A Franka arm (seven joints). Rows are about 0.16 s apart.
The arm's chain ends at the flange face. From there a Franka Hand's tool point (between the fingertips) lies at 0.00 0.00 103.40 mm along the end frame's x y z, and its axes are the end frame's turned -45 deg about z.
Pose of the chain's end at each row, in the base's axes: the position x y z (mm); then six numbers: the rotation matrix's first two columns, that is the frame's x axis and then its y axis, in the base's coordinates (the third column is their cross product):
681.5, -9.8, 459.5, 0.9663, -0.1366, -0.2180, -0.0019, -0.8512, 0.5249
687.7, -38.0, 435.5, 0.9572, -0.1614, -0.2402, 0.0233, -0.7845, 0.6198
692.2, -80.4, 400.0, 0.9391, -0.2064, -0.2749, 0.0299, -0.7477, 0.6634
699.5, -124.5, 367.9, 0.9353, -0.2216, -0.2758, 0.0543, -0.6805, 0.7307
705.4, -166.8, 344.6, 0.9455, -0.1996, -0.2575, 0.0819, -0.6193, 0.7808
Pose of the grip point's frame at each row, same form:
654.9, -62.2, 374.4, 0.6846, 0.5053, -0.5253, 0.6819, -0.6985, 0.2170
657.9, -99.9, 358.2, 0.6604, 0.4406, -0.6081, 0.6933, -0.6689, 0.2684
656.8, -145.7, 328.0, 0.6429, 0.3828, -0.6635, 0.6852, -0.6747, 0.2747
663.4, -196.7, 303.3, 0.6230, 0.3245, -0.7117, 0.6998, -0.6379, 0.3217
672.8, -245.3, 285.7, 0.6107, 0.2968, -0.7342, 0.7265, -0.5790, 0.3700

